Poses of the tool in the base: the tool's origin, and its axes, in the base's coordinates. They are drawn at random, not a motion.
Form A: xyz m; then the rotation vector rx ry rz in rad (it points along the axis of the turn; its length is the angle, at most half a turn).
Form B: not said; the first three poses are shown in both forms.
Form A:
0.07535 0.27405 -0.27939 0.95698 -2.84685 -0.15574
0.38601 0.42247 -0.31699 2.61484 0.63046 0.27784
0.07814 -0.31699 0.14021 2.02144 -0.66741 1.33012
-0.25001 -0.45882 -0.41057 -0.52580 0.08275 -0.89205
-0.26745 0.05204 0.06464 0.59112 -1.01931 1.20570
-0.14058 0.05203 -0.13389 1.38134 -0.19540 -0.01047
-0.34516 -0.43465 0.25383 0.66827 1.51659 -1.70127
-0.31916 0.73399 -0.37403 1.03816 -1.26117 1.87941
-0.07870 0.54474 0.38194 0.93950 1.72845 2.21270
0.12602 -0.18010 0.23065 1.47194 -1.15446 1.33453
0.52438 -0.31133 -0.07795 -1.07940 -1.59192 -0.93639
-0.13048 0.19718 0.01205 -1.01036 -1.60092 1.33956
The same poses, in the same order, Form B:
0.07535 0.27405 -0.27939 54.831 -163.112 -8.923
0.38601 0.42247 -0.31699 149.819 36.123 15.919
0.07814 -0.31699 0.14021 115.820 -38.240 76.210
-0.25001 -0.45882 -0.41057 -30.126 4.741 -51.111
-0.26745 0.05204 0.06464 33.869 -58.402 69.082
-0.14058 0.05203 -0.13389 79.145 -11.196 -0.600
-0.34516 -0.43465 0.25383 38.289 86.894 -97.476
-0.31916 0.73399 -0.37403 59.482 -72.260 107.682
-0.07870 0.54474 0.38194 53.829 99.033 126.778
0.12602 -0.18010 0.23065 84.336 -66.146 76.463
0.52438 -0.31133 -0.07795 -61.845 -91.210 -53.651
-0.13048 0.19718 0.01205 -57.889 -91.726 76.751

